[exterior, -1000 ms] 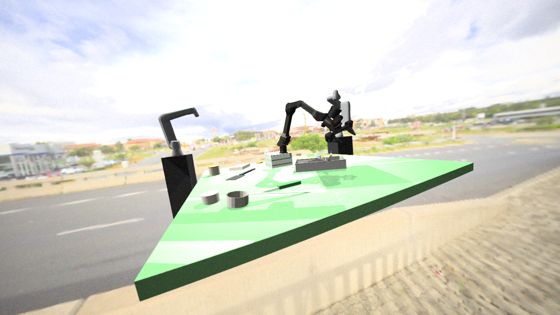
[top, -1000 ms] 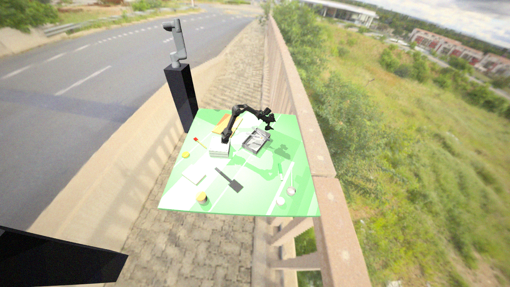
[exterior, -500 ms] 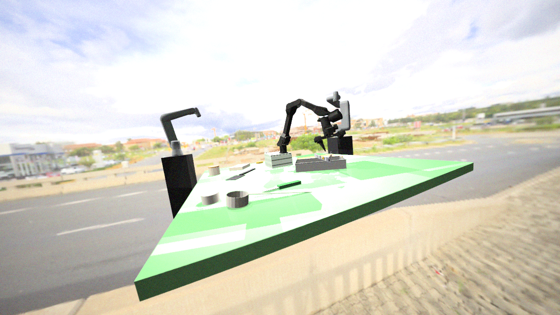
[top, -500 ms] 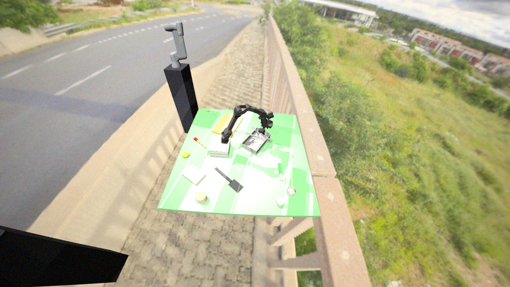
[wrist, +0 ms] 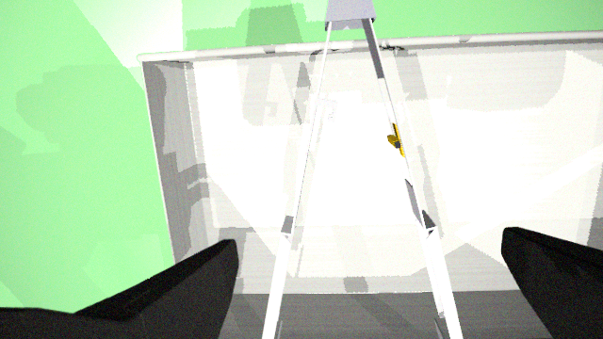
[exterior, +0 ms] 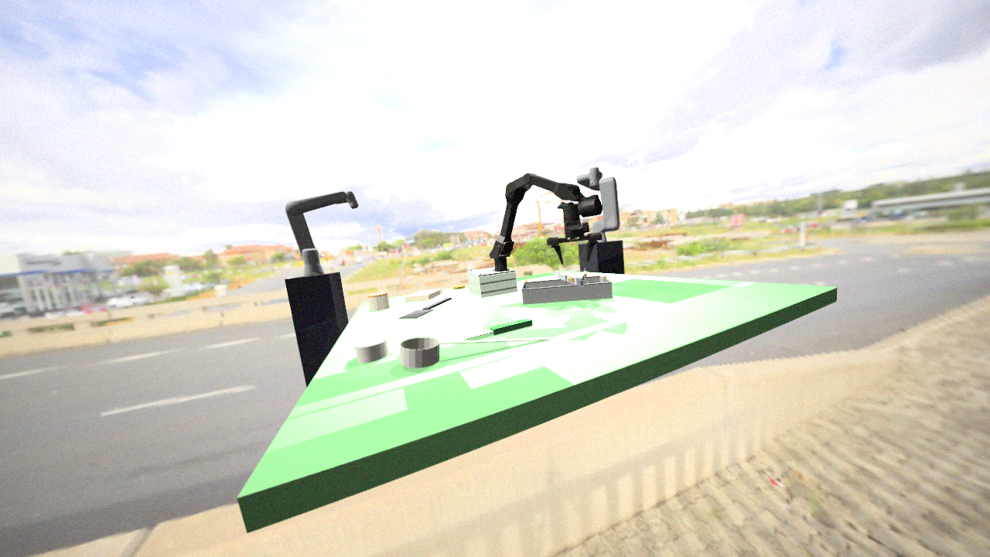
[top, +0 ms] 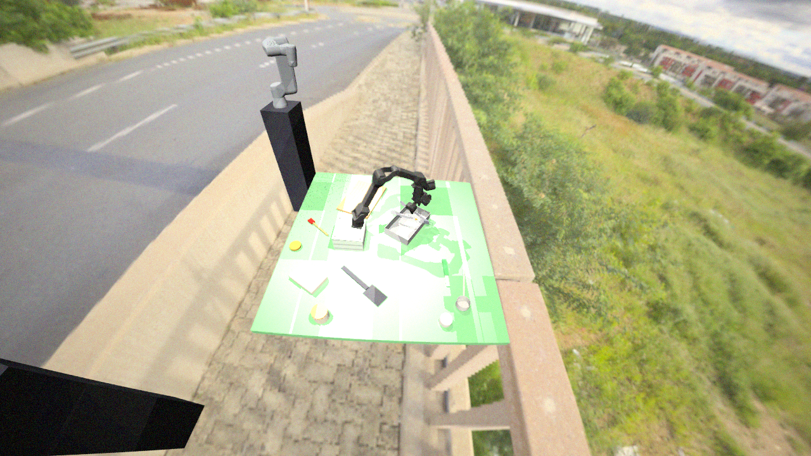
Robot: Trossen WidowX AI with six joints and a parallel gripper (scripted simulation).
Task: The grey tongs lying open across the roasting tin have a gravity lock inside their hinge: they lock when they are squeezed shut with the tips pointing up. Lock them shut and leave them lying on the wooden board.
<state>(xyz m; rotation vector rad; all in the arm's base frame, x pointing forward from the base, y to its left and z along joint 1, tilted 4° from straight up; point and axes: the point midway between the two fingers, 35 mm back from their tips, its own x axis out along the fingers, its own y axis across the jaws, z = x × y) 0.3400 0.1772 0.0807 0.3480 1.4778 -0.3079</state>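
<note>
The yellow latch piece lies 60 mm below my gripper tip, 30 mm to the right of it and 10 mm ahead of it. From my gripper tip the other things lie so: wooden board 400 mm behind, 170 mm to the left, 120 mm below; then green-handled tool 380 mm to the right, 230 mm ahead, 120 mm below; then grey roasting tin 100 mm below, 40 mm behind, 30 mm to the right.
</note>
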